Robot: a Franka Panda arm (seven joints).
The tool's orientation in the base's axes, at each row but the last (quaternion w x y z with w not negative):
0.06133 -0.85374 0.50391 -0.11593
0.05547 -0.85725 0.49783 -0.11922
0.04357 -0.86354 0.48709 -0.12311
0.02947 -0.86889 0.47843 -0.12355
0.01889 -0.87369 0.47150 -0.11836
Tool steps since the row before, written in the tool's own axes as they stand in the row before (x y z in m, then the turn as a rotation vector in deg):
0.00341 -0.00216 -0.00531 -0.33 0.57 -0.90
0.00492 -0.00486 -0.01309 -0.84 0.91 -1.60
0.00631 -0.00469 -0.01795 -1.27 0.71 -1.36
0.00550 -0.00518 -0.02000 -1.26 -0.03 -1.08
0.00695 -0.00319 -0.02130 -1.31 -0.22 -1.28
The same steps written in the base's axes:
0.00204 -0.00187 0.00607 -0.87 0.02 0.70
0.00303 -0.00153 0.01441 -1.58 0.31 1.22
0.00244 -0.00213 0.01933 -1.57 0.77 0.96
0.00223 -0.00047 0.02126 -0.88 1.15 0.82
0.00149 -0.00231 0.02246 -0.80 1.31 1.03

